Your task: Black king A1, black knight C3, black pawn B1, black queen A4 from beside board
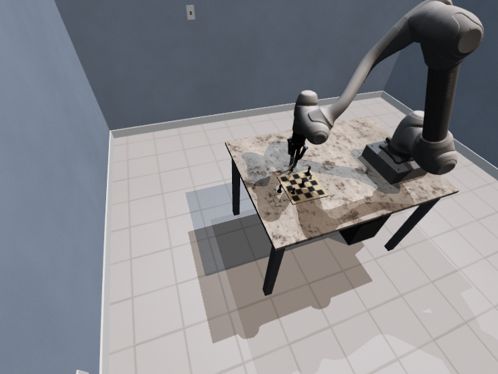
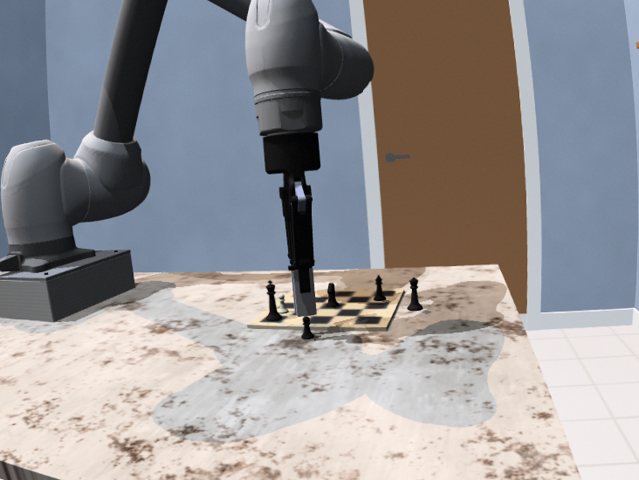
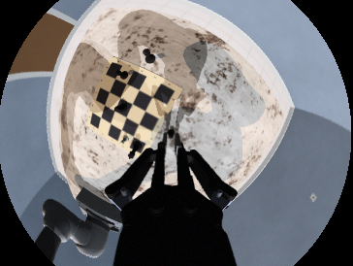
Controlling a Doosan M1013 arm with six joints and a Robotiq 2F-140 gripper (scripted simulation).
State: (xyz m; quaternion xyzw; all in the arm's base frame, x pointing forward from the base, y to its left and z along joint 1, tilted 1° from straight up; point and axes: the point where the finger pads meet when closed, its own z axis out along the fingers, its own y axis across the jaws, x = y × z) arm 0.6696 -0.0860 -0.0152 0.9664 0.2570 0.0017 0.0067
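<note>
Right now my hand is 60 mm above the black pawn. From my hand the other things lie so: black king 80 mm behind, 60 mm to the left, 30 mm below; then small chessboard 140 mm to the left, 70 mm below, 10 mm behind; then white pawn 100 mm to the left, 80 mm behind, 50 mm below.
</note>
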